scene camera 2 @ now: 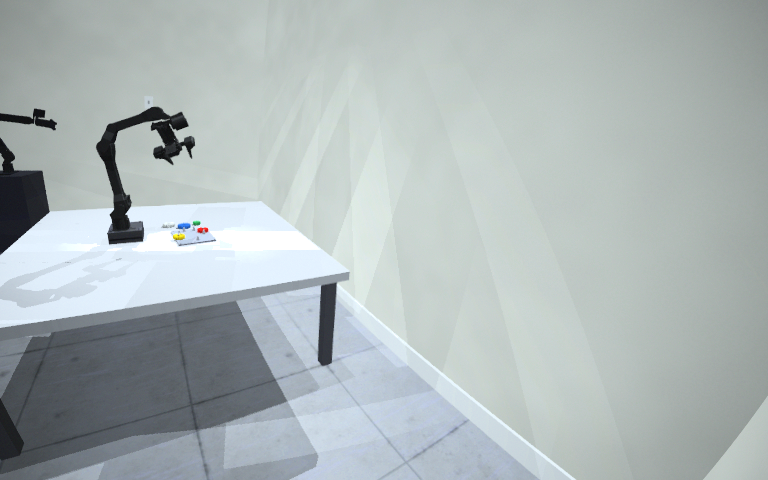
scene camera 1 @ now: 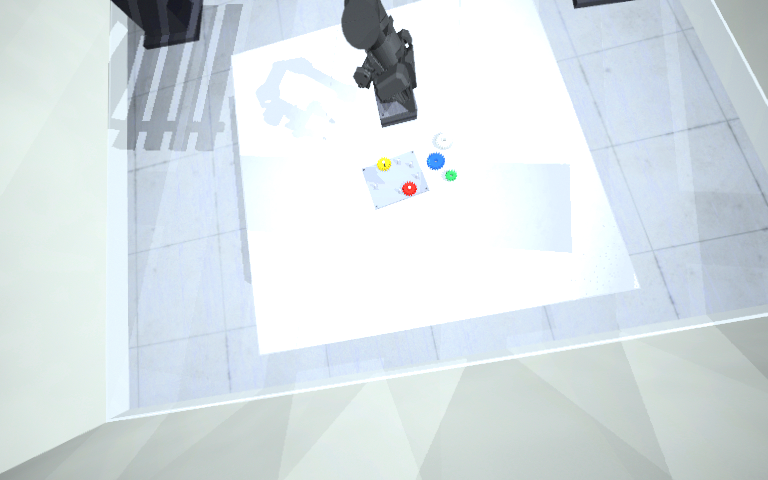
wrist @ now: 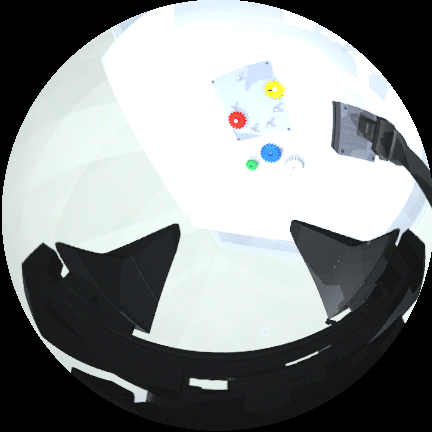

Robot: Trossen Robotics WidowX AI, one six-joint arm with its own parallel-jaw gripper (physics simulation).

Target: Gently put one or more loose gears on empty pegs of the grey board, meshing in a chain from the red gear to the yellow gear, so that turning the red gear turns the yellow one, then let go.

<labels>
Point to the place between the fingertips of my gripper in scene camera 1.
414, 99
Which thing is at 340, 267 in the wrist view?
My gripper.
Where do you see a grey board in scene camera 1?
389, 182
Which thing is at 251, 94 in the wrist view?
A grey board.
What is my gripper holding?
Nothing.
</labels>
